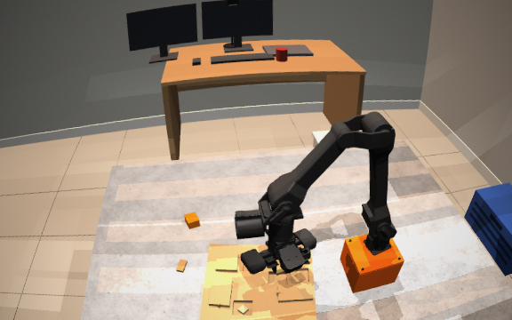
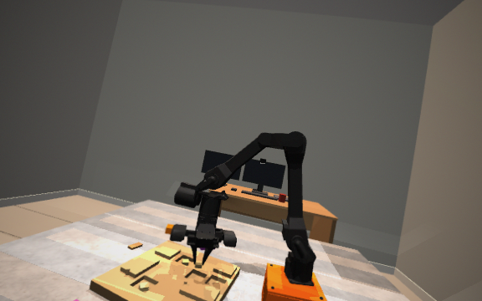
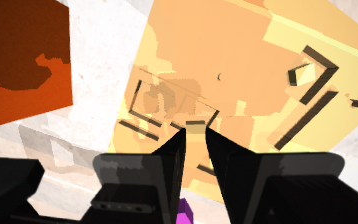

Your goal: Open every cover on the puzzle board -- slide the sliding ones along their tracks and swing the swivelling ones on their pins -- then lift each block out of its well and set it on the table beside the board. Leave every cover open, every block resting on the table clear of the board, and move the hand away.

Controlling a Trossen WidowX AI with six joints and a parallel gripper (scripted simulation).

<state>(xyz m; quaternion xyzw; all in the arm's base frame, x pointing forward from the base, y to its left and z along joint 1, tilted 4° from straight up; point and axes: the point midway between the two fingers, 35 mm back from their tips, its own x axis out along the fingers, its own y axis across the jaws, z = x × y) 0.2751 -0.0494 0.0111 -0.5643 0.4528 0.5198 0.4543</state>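
The tan puzzle board lies 40 mm below my gripper tip, 40 mm ahead of it and 10 mm to the right of it. Round my gripper tip: flat brown piece 240 mm ahead, 130 mm to the right, 50 mm below.
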